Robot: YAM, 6 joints.
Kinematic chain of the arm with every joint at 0, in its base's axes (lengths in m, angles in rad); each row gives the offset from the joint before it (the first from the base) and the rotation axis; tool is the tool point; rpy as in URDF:
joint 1: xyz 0 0 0.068 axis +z
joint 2: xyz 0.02 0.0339 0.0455 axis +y
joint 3: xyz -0.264 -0.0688 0 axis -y
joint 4: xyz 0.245 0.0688 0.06 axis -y
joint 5: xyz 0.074 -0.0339 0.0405 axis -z
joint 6: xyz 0.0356 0 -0.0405 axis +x
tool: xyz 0 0 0 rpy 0 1.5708 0
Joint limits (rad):
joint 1: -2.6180..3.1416
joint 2: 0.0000..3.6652
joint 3: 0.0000..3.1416
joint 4: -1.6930..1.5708
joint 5: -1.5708..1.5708
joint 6: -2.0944..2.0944
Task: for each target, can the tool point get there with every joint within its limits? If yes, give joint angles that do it. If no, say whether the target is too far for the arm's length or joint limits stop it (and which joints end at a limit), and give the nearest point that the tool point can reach.
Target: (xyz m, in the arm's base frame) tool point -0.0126 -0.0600 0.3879
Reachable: yes | joints -1.4075 0.2955 0.5651 0.5493 0.6730 -0.4850
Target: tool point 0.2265 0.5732 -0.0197
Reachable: yes | joints 1.2295 3.3745 2.7919 0.7049 0.6523 0.5755
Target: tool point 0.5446 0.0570 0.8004
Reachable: no: too far | nearest point 0.3990 0.0418 0.6098 | short by 0.240 m
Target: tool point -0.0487 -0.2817 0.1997
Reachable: yes | joints -1.8336 1.7740 1.2180 -1.3078 -0.8234 -1.7585
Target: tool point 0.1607 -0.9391 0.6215
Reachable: no: too far | nearest point 0.0961 -0.5615 0.4128 | short by 0.436 m
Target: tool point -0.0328 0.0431 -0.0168
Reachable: yes | joints 1.5858 3.0938 0.5706 -1.1864 -1.1274 1.5449
